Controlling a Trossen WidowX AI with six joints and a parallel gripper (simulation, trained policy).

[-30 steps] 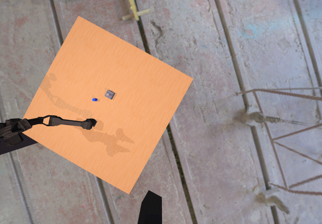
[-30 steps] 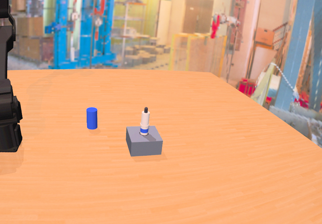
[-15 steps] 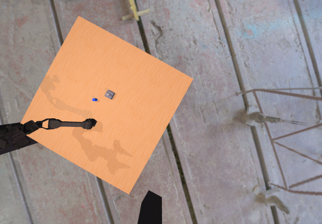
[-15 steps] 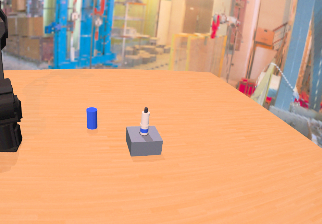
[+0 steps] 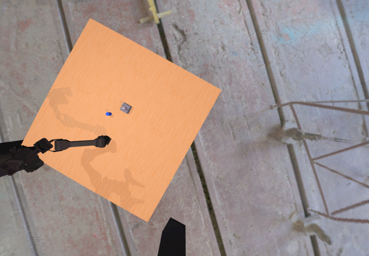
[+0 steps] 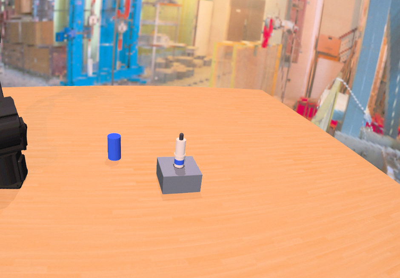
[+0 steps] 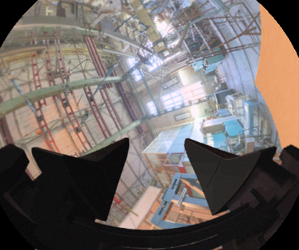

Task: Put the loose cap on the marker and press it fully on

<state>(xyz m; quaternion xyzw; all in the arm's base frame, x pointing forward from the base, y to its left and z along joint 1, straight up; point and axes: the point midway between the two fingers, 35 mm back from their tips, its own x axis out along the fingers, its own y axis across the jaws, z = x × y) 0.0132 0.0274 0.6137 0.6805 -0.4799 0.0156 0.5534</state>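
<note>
Now: the blue cap 610 mm below my gripper tip, 180 mm ahead of it and 70 mm to the left of it. From my gripper tip the other things lie so: grey holder block: 610 mm below, 290 mm ahead, 30 mm to the right.
</note>
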